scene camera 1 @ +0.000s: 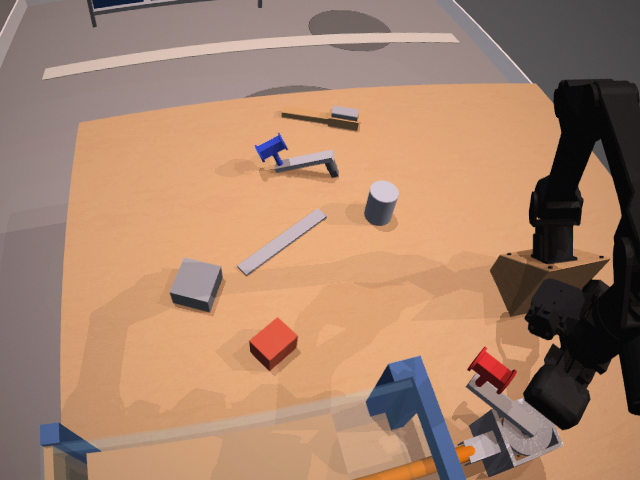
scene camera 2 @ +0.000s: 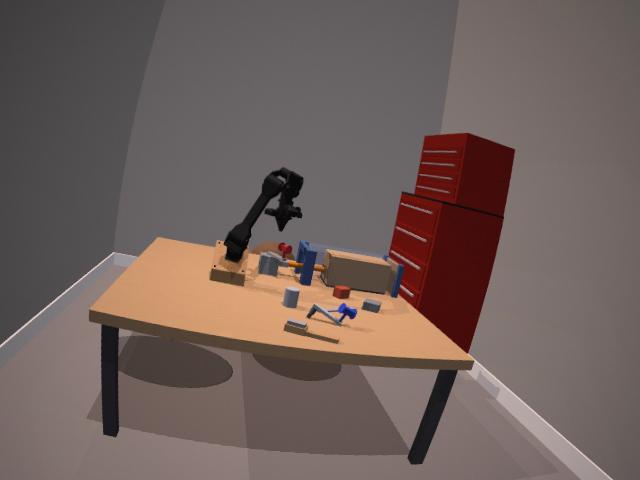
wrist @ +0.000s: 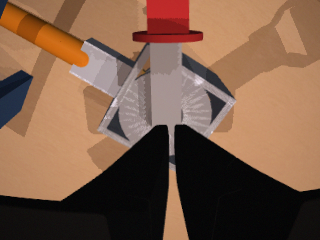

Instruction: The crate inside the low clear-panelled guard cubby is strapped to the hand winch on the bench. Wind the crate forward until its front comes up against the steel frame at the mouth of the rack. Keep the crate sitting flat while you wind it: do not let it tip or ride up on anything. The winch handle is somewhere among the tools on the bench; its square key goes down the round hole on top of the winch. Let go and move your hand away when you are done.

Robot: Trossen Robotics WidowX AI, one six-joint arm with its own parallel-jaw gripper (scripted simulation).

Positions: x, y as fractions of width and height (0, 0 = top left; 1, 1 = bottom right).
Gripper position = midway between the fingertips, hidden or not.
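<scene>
My gripper (scene camera 1: 0.85, 0.79) (wrist: 0.53, 0.57) is shut and holds nothing. There's a grey block (scene camera 1: 0.31, 0.59) too, but in the wrist view the block is out of frame. I can also see a brush (scene camera 1: 0.53, 0.24), and that brush is out of frame in the wrist view as well.
</scene>
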